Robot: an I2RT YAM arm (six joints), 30 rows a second.
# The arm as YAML. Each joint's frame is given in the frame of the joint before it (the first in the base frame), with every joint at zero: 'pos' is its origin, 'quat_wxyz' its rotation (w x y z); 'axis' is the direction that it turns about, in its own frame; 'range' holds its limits. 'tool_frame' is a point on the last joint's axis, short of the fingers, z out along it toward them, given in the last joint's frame.
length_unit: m
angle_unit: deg
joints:
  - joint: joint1
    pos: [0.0, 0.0, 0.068]
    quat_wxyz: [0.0, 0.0, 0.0, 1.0]
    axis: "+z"
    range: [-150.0, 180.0]
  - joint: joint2
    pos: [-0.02, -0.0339, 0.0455]
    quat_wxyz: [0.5, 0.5, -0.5, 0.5]
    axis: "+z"
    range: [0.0, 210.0]
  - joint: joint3
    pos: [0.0, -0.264, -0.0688]
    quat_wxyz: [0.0, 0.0, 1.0, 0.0]
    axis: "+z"
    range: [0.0, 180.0]
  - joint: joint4
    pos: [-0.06, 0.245, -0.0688]
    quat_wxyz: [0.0, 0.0, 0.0, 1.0]
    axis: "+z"
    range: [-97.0, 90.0]
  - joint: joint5
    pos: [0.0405, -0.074, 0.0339]
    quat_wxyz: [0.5, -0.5, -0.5, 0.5]
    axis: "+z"
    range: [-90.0, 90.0]
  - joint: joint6
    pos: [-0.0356, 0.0, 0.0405]
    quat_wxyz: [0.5, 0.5, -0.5, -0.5]
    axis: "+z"
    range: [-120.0, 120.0]
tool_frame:
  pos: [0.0, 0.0, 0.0]
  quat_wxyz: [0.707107, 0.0, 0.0, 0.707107]
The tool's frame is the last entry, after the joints.
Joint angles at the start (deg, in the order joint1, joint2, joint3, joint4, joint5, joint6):
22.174, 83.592, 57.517, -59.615, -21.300, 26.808
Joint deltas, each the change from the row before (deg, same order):
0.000, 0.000, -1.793, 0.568, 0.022, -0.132
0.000, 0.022, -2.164, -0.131, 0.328, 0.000
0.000, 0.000, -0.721, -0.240, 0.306, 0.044
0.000, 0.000, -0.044, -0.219, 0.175, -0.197
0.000, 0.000, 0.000, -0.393, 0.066, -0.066
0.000, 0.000, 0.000, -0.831, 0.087, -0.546
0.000, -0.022, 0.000, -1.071, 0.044, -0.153
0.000, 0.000, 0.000, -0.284, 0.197, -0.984
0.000, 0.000, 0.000, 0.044, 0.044, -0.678
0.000, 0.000, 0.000, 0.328, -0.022, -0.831
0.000, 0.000, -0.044, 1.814, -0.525, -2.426
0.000, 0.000, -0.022, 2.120, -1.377, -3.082
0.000, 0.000, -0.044, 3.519, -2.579, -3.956
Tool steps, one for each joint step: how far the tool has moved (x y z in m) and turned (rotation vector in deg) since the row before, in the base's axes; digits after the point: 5 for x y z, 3 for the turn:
-0.00378, -0.00156, -0.00784, -0.472, 1.079, 0.121
-0.00618, -0.00272, -0.00949, -1.178, 2.022, -0.011
-0.00244, -0.00119, -0.00312, -0.652, 0.789, -0.043
-0.00047, -0.00030, -0.00022, -0.234, 0.114, 0.185
-0.00067, -0.00031, -0.00001, -0.200, 0.318, 0.063
-0.00142, -0.00063, 0.00002, -0.312, 0.565, 0.514
-0.00188, -0.00079, 0.00015, -0.411, 0.908, 0.145
-0.00045, -0.00031, -0.00002, -0.118, -0.108, 0.932
0.00009, 0.00001, -0.00001, 0.094, -0.260, 0.638
0.00056, 0.00024, -0.00003, 0.287, -0.545, 0.779
0.00291, 0.00151, -0.00017, 1.536, -2.195, 2.258
0.00331, 0.00221, 0.00023, 2.480, -2.461, 2.877
0.00535, 0.00377, 0.00078, 4.111, -3.761, 3.765

